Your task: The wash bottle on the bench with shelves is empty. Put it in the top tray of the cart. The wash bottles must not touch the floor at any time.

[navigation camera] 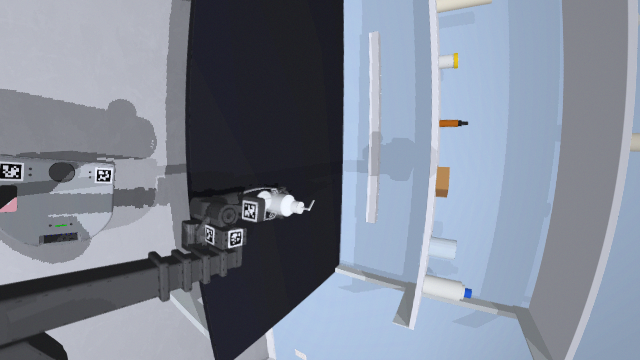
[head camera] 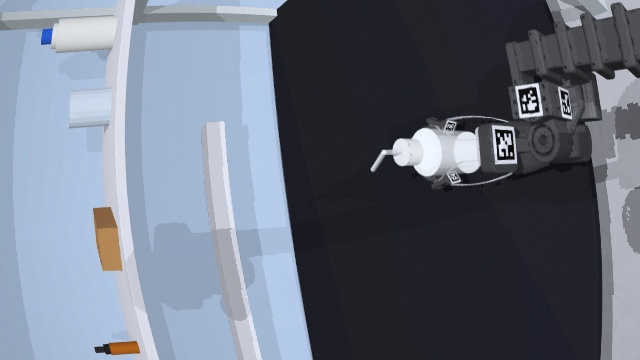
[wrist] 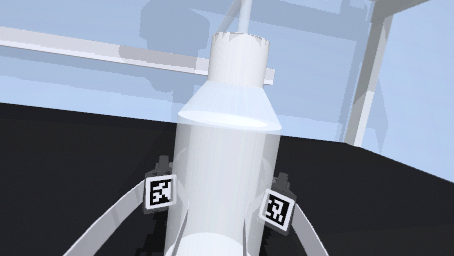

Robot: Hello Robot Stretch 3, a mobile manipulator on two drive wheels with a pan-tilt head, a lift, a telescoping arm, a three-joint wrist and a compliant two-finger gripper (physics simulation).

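Places are measured from the robot's base along level axes (x ahead, y left, z up), in centimetres.
Pixels of known places: gripper, fingertip midpoint: (navigation camera: 286, 202) (head camera: 425, 153) (wrist: 223, 169); robot's base, link origin: (navigation camera: 62, 171).
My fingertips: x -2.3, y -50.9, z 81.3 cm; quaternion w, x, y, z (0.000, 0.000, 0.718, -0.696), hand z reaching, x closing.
Note:
For each thing: its top centre in the pictures, then the offset to it from my fingertips. Level surfaces: height alone.
- wash bottle, top centre: (head camera: 377, 156) (navigation camera: 312, 207) dx +0.4, dy +3.9, dz +12.3 cm
- dark bench top, surface height: dz -5.1 cm
- blue-capped bottle, top centre: (head camera: 42, 36) (navigation camera: 470, 293) dx -30.2, dy -39.3, dz +58.4 cm
- pale cylinder, top centre: (head camera: 69, 109) (navigation camera: 455, 250) dx -12.8, dy -32.6, dz +49.6 cm
- brown box, top centre: (head camera: 96, 238) (navigation camera: 448, 183) dx +10.4, dy -29.1, dz +44.6 cm
- orange marker, top centre: (head camera: 94, 350) (navigation camera: 468, 123) dx +30.5, dy -27.0, dz +49.8 cm
The wash bottle (head camera: 425, 150) (navigation camera: 285, 205) (wrist: 225, 145), white and translucent with a bent spout, is upright at the dark bench top (head camera: 360, 280) (navigation camera: 260, 100) (wrist: 75, 165). Whether its base touches the bench top is hidden. My gripper (head camera: 438, 153) (navigation camera: 278, 203) (wrist: 223, 169) is shut on the bottle, with one finger against each side of its body. The fingertip pads are mostly hidden by the bottle. The cart does not show in these views.
A white rail (head camera: 215, 165) (navigation camera: 374, 90) (wrist: 100, 47) runs behind the bench top. The shelf edge (head camera: 119, 150) (navigation camera: 434, 100) lies beyond, with a blue-capped bottle (head camera: 85, 35) (navigation camera: 444, 288), a pale cylinder (head camera: 90, 107) (navigation camera: 443, 247), a brown box (head camera: 110, 247) (navigation camera: 442, 181) and an orange marker (head camera: 124, 348) (navigation camera: 449, 123).

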